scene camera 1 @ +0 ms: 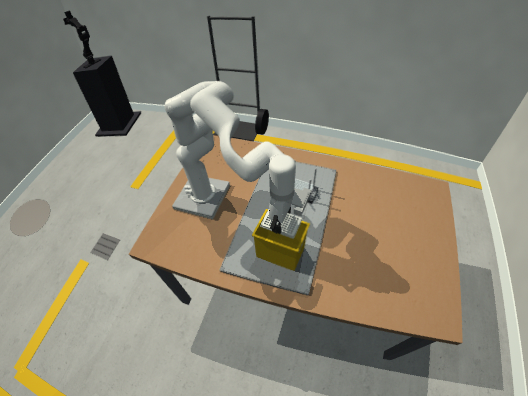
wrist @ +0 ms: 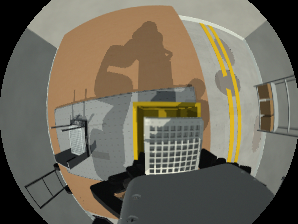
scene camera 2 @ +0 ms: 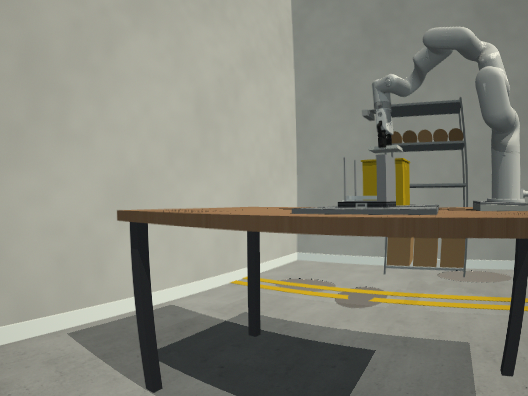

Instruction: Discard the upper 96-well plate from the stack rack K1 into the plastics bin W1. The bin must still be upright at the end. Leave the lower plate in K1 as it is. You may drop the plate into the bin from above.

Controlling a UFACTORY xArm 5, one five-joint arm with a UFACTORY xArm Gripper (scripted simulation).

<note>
The pictures show: my gripper and a yellow plastics bin W1.
</note>
